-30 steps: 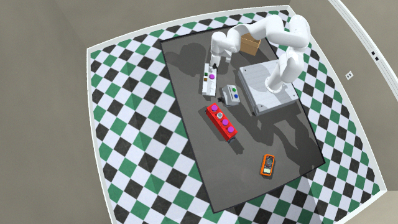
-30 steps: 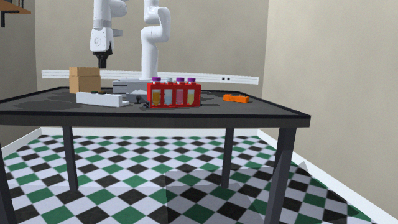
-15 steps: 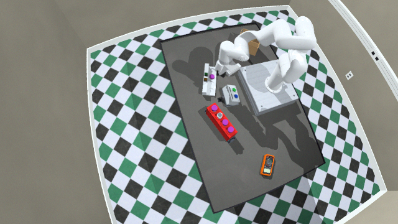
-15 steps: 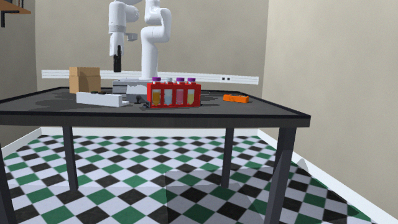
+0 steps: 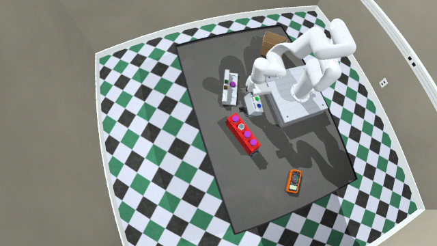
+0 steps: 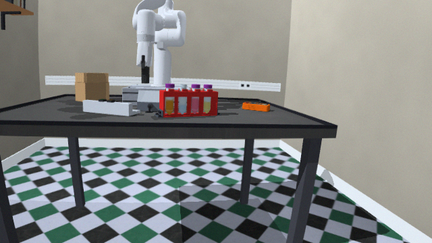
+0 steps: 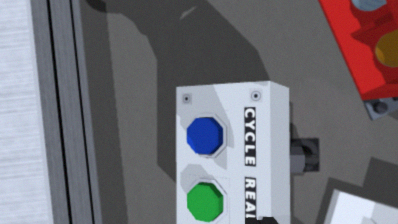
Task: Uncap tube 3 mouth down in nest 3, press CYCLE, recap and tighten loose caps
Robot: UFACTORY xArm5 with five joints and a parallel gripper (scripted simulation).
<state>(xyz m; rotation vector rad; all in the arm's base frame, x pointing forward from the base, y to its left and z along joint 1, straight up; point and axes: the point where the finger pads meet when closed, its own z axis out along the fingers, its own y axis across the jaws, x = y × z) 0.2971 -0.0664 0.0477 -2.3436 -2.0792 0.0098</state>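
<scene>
My hand is 70 mm above the blue cycle key, 60 mm to the right of it and 20 mm past it. Also, from my hand: table edge (340 mm ahead, 130 mm below, 50 mm to the left); green ready key (70 mm below, 30 mm behind, 10 mm to the left); grey key housing (80 mm below, 30 mm to the left).
</scene>
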